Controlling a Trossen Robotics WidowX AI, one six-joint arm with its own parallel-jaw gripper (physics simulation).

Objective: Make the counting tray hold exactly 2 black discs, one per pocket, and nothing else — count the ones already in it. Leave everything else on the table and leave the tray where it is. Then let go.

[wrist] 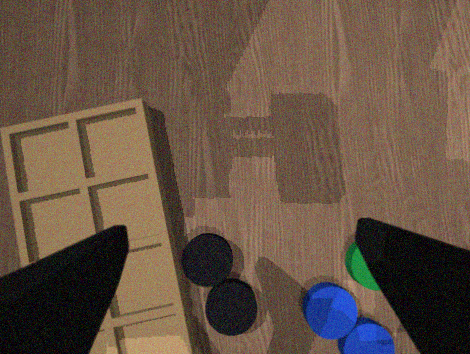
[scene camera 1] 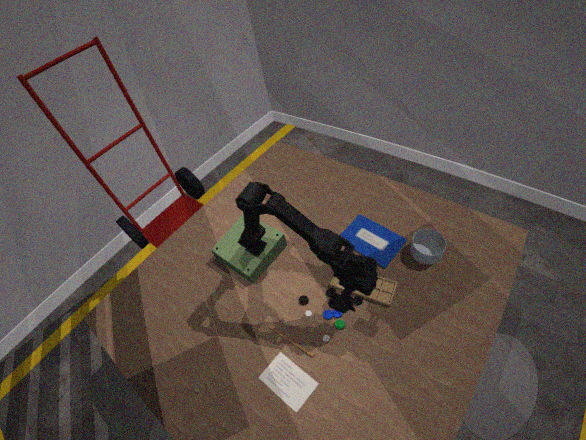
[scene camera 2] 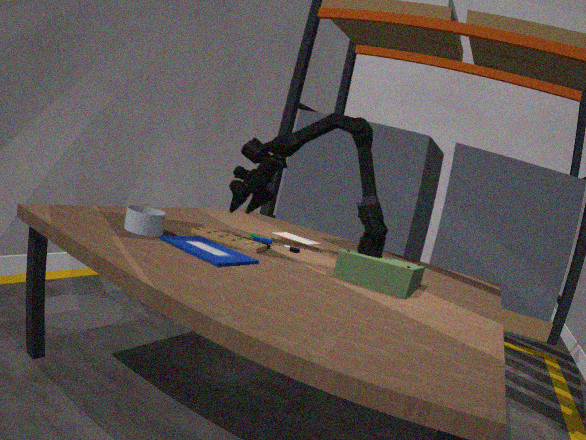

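My gripper [scene camera 1: 342, 302] [scene camera 2: 240, 210] [wrist: 244, 232] is open and empty, above the table beside the tray. The tan counting tray [scene camera 1: 378, 301] [scene camera 2: 202, 232] [wrist: 73, 120] lies at the left in the wrist view. The pockets showing there look empty; one finger hides part of the tray, and its near end is out of that view. Two black discs, one [wrist: 207, 259] close beside the tray's long side and one [wrist: 231, 307] nearly touching the first, lie on the table between the fingers' lines. Another black disc [scene camera 1: 303, 300] [scene camera 2: 295, 249] lies apart, toward the arm's base.
Two blue discs [scene camera 1: 328, 314] [wrist: 330, 310] and a green disc [scene camera 1: 340, 324] [wrist: 360, 267] lie near the black pair. Two pale discs [scene camera 1: 308, 313] [scene camera 1: 326, 338], a thin stick [scene camera 1: 300, 347], a paper [scene camera 1: 288, 381], a blue folder [scene camera 1: 391, 250] [scene camera 2: 232, 259] and a grey bowl [scene camera 1: 428, 255] [scene camera 2: 144, 222] are around.
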